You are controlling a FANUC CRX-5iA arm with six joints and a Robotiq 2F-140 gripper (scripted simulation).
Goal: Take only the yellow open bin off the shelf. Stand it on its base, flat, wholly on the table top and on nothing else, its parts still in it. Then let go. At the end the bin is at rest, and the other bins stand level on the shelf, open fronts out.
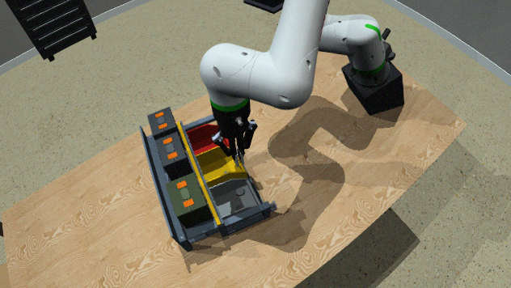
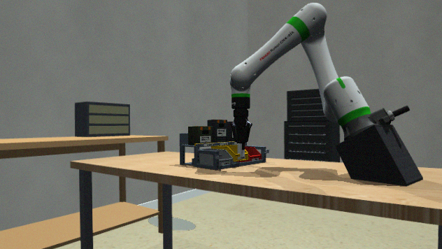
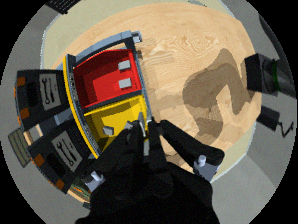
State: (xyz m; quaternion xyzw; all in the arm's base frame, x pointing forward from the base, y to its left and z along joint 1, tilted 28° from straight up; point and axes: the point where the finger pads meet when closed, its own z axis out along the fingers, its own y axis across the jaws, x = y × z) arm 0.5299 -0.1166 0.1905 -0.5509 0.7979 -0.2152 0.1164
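My gripper is now 7 cm short of the yellow open bin, 3 cm to the left of it and 2 cm above it. Round my hand: red bin (3 cm ahead, 13 cm to the right, 4 cm below); then yellow rail (12 cm ahead, 5 cm to the right, 3 cm above); then grey bin (12 cm ahead, 7 cm to the left, 4 cm below).
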